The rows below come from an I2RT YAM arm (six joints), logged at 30 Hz.
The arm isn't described. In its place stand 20 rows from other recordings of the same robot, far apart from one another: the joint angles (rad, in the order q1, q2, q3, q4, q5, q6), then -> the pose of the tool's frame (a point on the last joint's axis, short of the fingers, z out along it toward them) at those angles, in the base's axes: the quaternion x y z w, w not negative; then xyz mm.
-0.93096 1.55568 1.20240 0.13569 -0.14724 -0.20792 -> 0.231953, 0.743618, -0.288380, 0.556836, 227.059, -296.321, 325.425
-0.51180 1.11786 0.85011 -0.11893 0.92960 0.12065 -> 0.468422, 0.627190, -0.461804, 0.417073, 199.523, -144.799, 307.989
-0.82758 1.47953 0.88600 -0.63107 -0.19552 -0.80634 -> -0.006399, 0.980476, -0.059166, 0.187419, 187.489, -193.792, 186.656
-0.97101 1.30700 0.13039 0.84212 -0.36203 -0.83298 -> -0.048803, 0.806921, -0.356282, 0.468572, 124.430, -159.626, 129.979
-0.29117 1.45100 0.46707 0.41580 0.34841 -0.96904 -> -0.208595, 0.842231, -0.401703, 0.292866, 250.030, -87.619, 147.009
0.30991 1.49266 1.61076 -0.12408 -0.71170 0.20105 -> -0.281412, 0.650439, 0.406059, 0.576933, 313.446, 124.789, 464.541
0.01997 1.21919 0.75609 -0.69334 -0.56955 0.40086 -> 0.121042, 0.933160, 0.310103, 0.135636, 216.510, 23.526, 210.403
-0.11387 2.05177 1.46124 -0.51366 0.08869 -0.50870 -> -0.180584, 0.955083, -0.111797, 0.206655, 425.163, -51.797, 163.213
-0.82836 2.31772 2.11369 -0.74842 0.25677 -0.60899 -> 0.142139, 0.934804, -0.290478, 0.146835, 341.042, -385.053, 227.979
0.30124 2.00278 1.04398 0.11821 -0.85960 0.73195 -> 0.036114, 0.861309, 0.498746, 0.089971, 359.902, 140.062, 114.742
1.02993 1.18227 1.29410 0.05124 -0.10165 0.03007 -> -0.343818, 0.548666, 0.413262, 0.640289, 133.205, 228.801, 462.555
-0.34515 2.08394 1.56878 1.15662 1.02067 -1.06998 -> 0.269680, 0.520443, -0.673378, 0.450526, 428.782, -186.414, 330.422
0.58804 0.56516 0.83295 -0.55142 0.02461 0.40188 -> -0.066995, 0.797114, 0.276346, 0.532686, 102.536, 67.310, 346.908
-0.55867 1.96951 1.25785 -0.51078 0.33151 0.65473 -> 0.577327, 0.781711, -0.154107, 0.178528, 319.444, -213.348, 141.029
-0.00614 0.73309 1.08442 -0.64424 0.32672 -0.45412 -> -0.081365, 0.793796, -0.261327, 0.543116, 136.259, -12.262, 399.711
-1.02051 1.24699 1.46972 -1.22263 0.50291 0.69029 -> 0.747467, 0.556697, -0.280325, 0.229783, 99.656, -195.250, 387.908
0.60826 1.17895 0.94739 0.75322 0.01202 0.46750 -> -0.030030, 0.499956, 0.440838, 0.744852, 218.887, 151.897, 414.278
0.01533 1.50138 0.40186 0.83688 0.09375 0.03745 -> 0.037275, 0.792374, -0.021137, 0.608529, 272.093, 0.839, 157.400
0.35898 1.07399 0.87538 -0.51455 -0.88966 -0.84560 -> -0.612532, 0.575135, 0.289393, 0.458559, 195.429, 102.872, 292.989
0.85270 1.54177 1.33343 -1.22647 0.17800 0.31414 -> -0.258551, 0.959535, -0.036729, 0.105328, 188.468, 206.131, 277.387
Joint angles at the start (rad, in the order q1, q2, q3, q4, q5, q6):
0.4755, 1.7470, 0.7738, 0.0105, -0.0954, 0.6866
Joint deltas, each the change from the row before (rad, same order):
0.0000, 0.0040, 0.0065, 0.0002, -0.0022, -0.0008
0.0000, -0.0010, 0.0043, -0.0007, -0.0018, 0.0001
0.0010, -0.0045, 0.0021, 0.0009, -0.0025, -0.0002
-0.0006, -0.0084, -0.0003, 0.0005, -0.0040, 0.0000
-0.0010, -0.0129, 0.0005, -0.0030, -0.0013, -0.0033
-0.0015, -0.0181, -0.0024, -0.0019, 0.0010, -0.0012
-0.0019, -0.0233, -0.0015, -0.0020, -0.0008, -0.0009
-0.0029, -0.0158, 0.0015, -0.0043, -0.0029, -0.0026
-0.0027, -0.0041, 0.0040, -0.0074, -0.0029, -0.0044
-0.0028, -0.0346, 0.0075, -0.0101, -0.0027, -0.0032
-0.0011, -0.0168, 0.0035, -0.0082, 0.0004, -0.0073
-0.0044, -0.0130, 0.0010, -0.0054, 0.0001, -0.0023
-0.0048, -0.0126, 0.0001, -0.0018, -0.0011, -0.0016
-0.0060, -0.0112, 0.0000, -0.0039, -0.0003, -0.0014
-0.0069, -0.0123, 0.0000, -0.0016, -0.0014, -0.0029
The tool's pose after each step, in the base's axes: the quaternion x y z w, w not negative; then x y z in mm. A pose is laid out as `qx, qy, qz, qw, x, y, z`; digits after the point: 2 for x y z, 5 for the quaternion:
0.08539, 0.94887, 0.20364, 0.22557, 281.09, 148.64, 115.27
0.08499, 0.94817, 0.20553, 0.22693, 281.98, 149.17, 116.61
0.08374, 0.94709, 0.20852, 0.22919, 282.32, 149.80, 118.55
0.08305, 0.94574, 0.21220, 0.23164, 282.26, 149.72, 121.04
0.08132, 0.94423, 0.21484, 0.23593, 282.16, 149.35, 124.84
0.08105, 0.94208, 0.21760, 0.24202, 281.50, 148.44, 129.49
0.08056, 0.93887, 0.22251, 0.25004, 280.89, 147.48, 135.90
0.07965, 0.93671, 0.22618, 0.25509, 280.91, 146.58, 140.71
0.07833, 0.93664, 0.22657, 0.25542, 281.43, 145.99, 142.51
0.07625, 0.93123, 0.23464, 0.26821, 281.49, 145.14, 154.15
0.07290, 0.92936, 0.23626, 0.27414, 281.10, 144.54, 159.52
0.07351, 0.92777, 0.23735, 0.27840, 280.98, 142.92, 163.26
0.07429, 0.92570, 0.23946, 0.28324, 280.94, 141.27, 166.87
0.07603, 0.92420, 0.24024, 0.28697, 280.95, 139.19, 169.87
0.07711, 0.92209, 0.24185, 0.29209, 281.11, 136.93, 173.36

